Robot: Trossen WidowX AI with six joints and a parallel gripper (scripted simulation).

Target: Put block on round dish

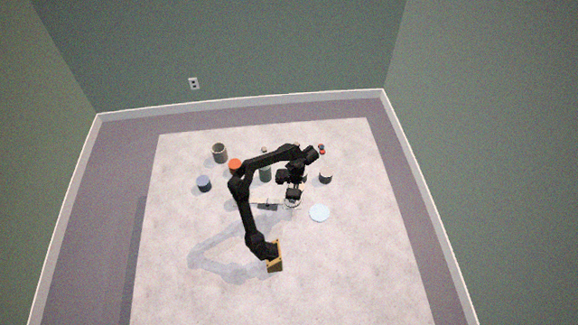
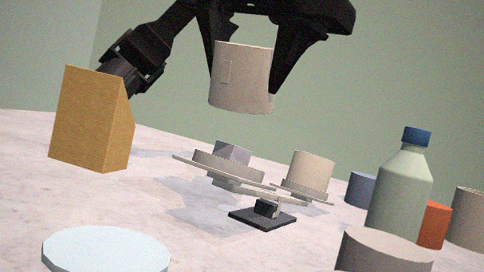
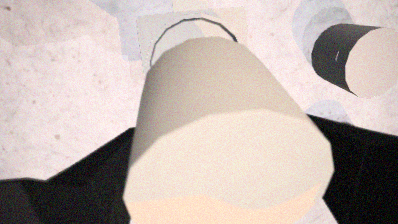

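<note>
The beige cup lies 2 cm to the right of my gripper tip and 1 cm above it. From my gripper tip the other things lie so: balance beam 4 cm ahead, 13 cm to the left, 13 cm below; balance 4 cm ahead, 13 cm to the left, 14 cm below; pale grey block 1 cm to the left, 8 cm below.
</note>
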